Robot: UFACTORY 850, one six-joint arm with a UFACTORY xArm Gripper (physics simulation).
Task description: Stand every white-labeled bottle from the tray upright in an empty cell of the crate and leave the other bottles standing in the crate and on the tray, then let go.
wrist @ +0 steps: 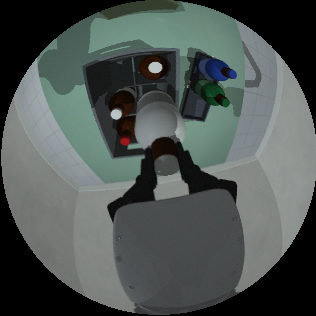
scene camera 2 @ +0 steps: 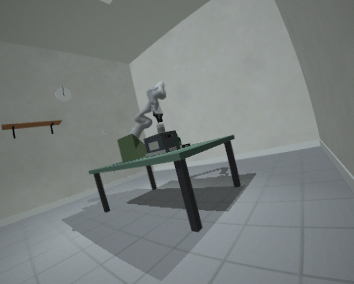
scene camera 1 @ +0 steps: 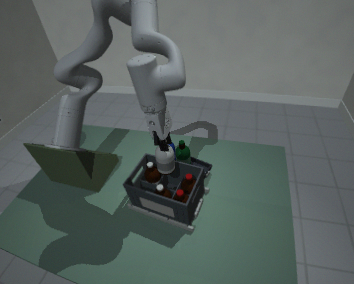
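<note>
My gripper is shut on the brown neck of a white-labeled bottle. The bottle hangs about upright over the tray-side row of the grey crate; its exact height is unclear. Brown bottles with white caps and with red caps stand in the crate. A blue bottle and a green bottle stand on the dark tray.
The tray lies close beside the crate's far side. A green panel stands by the arm's base. The crate and tray are on the green table top. The held bottle hides part of the crate in the wrist view.
</note>
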